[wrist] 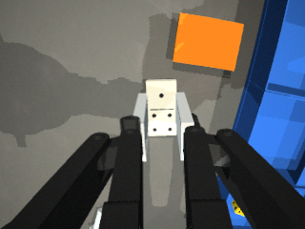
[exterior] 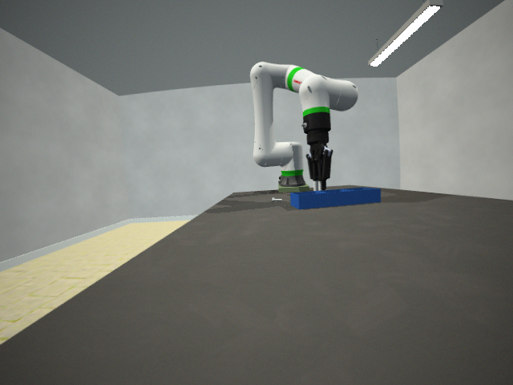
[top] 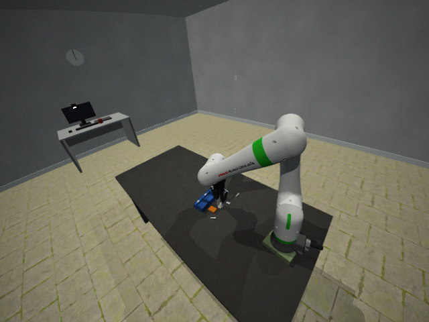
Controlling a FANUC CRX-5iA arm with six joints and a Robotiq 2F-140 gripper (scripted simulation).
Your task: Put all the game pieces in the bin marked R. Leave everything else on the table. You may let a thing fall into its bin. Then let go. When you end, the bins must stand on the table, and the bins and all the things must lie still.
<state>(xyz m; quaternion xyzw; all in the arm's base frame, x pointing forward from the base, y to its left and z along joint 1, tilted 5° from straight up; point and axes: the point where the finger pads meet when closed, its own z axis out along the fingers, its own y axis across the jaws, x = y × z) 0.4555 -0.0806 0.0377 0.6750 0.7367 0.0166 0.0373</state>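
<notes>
Now: hand 30 mm above the white domino. Also, from my hand: orange tile 30 mm ahead, 60 mm to the left, 30 mm below; then pale grey piece 40 mm behind, 40 mm to the right, 30 mm below; then blue bin 110 mm ahead, 20 mm to the right, 20 mm below.
</notes>
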